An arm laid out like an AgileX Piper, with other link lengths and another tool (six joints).
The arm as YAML. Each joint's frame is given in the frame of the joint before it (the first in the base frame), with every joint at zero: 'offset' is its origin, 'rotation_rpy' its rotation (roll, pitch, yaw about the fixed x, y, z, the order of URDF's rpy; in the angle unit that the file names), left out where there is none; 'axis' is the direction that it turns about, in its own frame. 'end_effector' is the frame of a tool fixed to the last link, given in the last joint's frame.
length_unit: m
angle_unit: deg
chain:
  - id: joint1
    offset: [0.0, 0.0, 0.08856]
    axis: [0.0, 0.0, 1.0]
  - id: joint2
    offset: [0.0, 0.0, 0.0]
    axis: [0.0, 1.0, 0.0]
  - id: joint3
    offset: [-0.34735, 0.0, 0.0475]
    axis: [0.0, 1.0, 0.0]
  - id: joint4
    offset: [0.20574, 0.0, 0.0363]
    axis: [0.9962, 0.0, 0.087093]
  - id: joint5
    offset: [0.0, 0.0, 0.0]
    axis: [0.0, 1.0, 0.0]
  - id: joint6
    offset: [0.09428, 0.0, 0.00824]
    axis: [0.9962, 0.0, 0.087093]
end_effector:
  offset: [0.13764, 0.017, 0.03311]
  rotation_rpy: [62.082, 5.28, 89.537]
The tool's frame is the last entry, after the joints.
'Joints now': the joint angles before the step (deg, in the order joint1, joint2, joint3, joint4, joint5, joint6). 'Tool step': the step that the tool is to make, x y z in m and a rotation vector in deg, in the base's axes. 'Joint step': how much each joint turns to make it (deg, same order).
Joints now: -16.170, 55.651, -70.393, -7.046, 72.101, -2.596
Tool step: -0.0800, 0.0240, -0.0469, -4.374, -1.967, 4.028
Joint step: -0.008, -18.072, 15.712, -0.310, -1.380, -5.211
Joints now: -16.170, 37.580, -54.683, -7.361, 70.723, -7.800
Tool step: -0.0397, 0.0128, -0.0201, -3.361, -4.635, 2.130
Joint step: 0.028, -11.807, 5.881, 0.099, 0.187, -2.934
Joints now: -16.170, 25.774, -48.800, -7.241, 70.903, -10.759
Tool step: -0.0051, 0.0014, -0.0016, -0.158, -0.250, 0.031
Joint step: -0.016, -1.142, 0.044, 0.013, 0.798, -0.193
